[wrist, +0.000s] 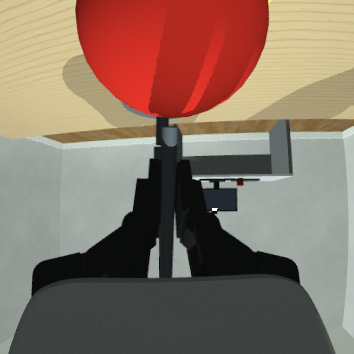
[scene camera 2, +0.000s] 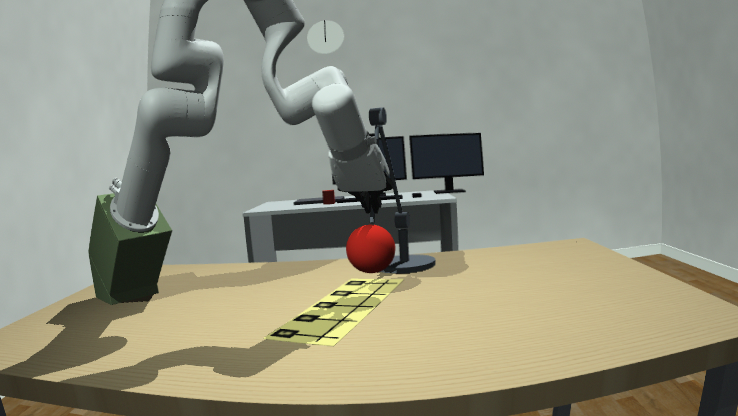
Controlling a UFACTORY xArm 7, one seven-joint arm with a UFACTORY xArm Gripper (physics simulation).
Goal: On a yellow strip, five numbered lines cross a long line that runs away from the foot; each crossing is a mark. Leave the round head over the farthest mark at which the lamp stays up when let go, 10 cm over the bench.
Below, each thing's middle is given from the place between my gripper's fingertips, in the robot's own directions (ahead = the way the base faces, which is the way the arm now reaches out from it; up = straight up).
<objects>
My gripper is now 6 cm past the yellow strip (scene camera 2: 326, 322), 11 cm to the left of it and 18 cm above it. The rest, counted from my hand: round lamp foot (scene camera 2: 404, 263) 5 cm ahead, 23 cm to the left, 13 cm below.
</objects>
